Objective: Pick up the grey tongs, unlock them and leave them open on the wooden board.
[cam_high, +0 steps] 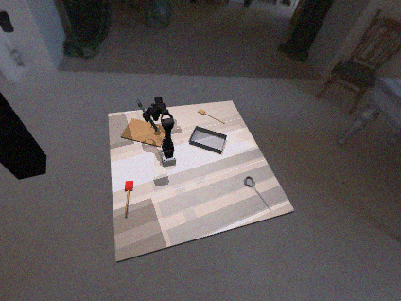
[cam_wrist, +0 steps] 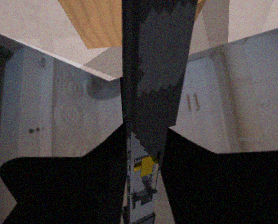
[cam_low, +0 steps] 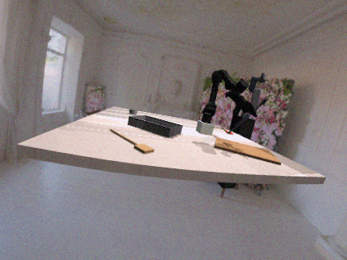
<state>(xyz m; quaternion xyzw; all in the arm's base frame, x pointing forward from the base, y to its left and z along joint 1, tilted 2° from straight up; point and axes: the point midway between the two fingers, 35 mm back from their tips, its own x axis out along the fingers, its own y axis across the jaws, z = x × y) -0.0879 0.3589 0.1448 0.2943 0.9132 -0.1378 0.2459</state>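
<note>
Right now the wooden board is 21 cm below my gripper tip, 2 cm to the right of it and 1 cm ahead of it. Also, from my gripper tip: grey roasting tin: 52 cm ahead, 27 cm to the right, 19 cm below.
</note>
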